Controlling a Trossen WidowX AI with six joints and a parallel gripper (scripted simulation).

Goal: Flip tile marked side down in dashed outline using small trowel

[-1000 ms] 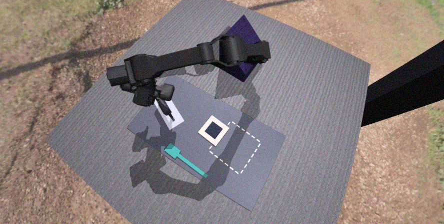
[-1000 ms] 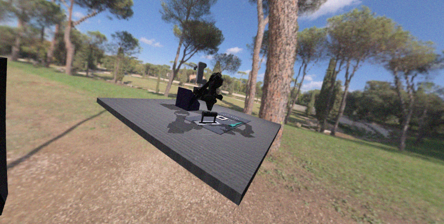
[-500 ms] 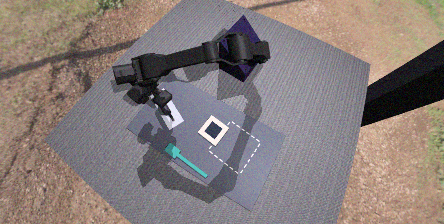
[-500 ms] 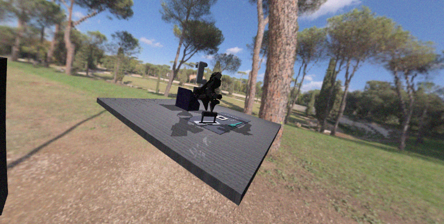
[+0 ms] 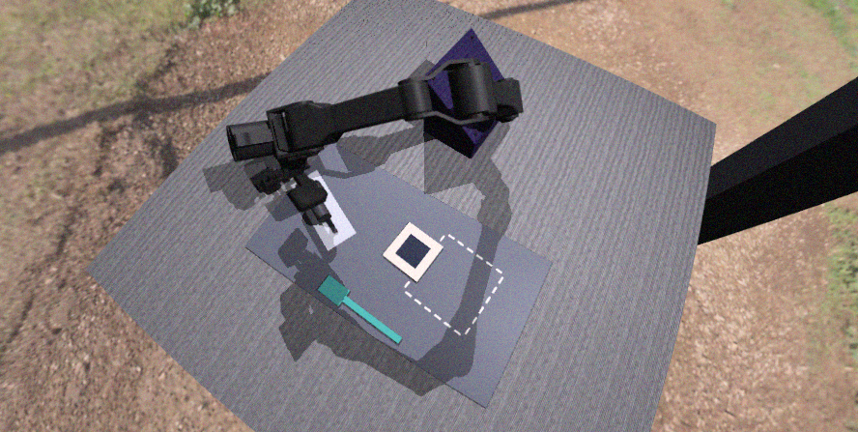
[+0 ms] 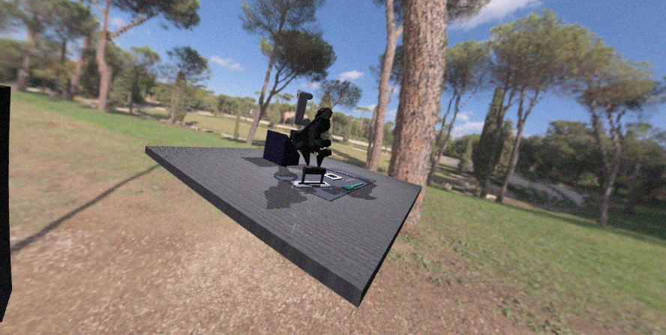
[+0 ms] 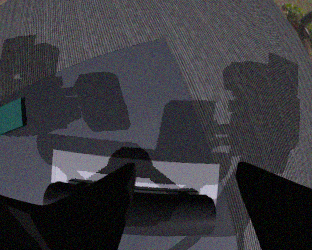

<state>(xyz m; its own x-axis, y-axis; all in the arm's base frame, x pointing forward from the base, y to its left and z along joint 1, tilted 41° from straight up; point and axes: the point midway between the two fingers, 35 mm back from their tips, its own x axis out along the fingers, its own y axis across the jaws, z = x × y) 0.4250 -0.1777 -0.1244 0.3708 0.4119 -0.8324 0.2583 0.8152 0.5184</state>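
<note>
The dark mat lies 260 mm to the left of my gripper tip, 120 mm below it and 40 mm behind it. Round my gripper tip: tile (290 mm to the left, 100 mm below, 70 mm behind); then teal trowel (250 mm to the left, 100 mm below, 100 mm ahead).
</note>
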